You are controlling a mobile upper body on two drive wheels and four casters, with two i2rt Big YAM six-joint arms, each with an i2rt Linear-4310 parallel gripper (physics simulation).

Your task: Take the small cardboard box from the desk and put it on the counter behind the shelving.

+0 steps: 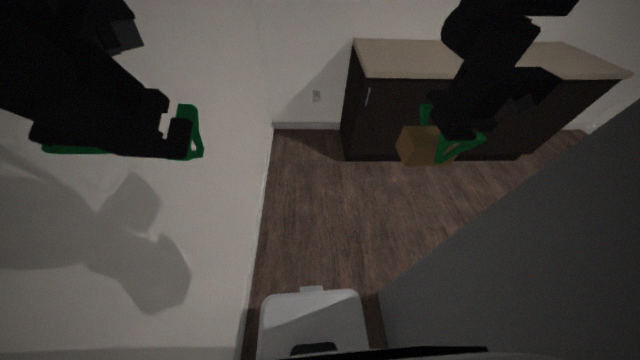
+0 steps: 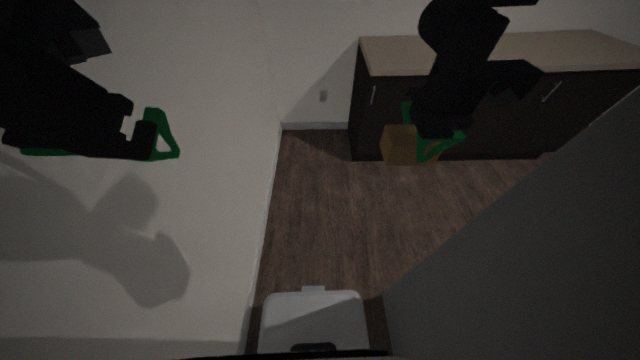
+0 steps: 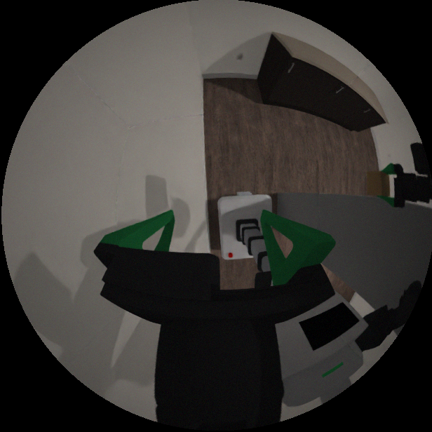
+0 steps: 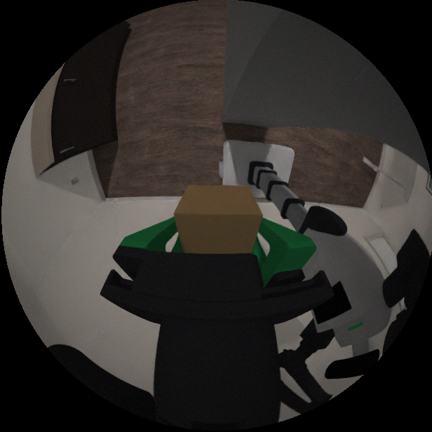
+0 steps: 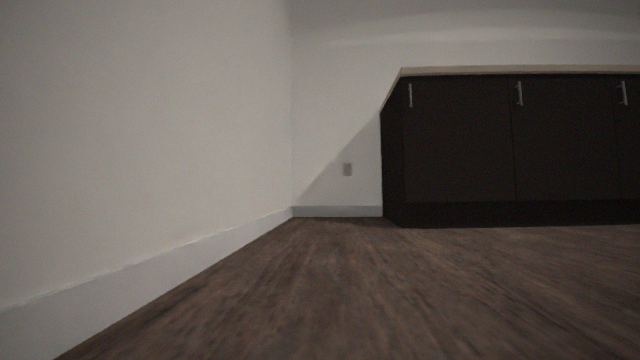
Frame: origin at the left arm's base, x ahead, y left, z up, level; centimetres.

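Seen in the pictures: left gripper, fingertip midpoint: (image 1: 167, 150) (image 2: 146, 152); right gripper, fingertip midpoint: (image 1: 430, 151) (image 2: 414, 150).
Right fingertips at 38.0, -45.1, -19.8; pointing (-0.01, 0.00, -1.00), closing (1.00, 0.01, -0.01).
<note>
Pixels of each thing's top centre, then the offset from my right fingertips to it, as dx, dy, dz. "pt": a spot on its surface instead. Level surfaces: height alone.
- small brown cardboard box at its top centre: (image 2: 414, 134) (image 1: 432, 135) +0.0, +1.6, +4.0
- shelving's grey side panel at a spot on its surface: (image 2: 540, 240) (image 1: 546, 236) pt -14.9, -20.5, -8.6
- wood floor at its surface level: dz -121.2
- outlet at its top centre: (image 5: 347, 162) (image 2: 323, 90) +166.7, +9.9, -75.4
The small brown cardboard box (image 1: 419, 145) (image 2: 399, 145) (image 3: 377, 183) (image 4: 218, 231) is held up in the air between the green fingers of my right gripper (image 1: 440, 142) (image 4: 217, 214), which is shut on it. The counter (image 1: 400, 60) (image 2: 400, 55) (image 3: 320, 60) (image 4: 42, 120) (image 5: 500, 70) has a beige top and dark cabinet doors, and stands ahead against the far wall, beyond the box. My left gripper (image 3: 217, 214) is open and empty, in front of the pale wall at the left. The desk does not show. The shelving's grey side panel (image 1: 540, 240) (image 2: 540, 240) (image 3: 350, 240) (image 4: 320, 75) stands close at the right.
A pale wall (image 1: 215, 225) (image 5: 150, 125) runs close along the left side, with a white baseboard (image 5: 150, 270) at its foot. The robot's white base (image 1: 312, 320) (image 3: 230, 210) stands on the wood floor (image 1: 320, 225) between this wall and the grey panel. An outlet (image 5: 347, 169) is on the far wall.
</note>
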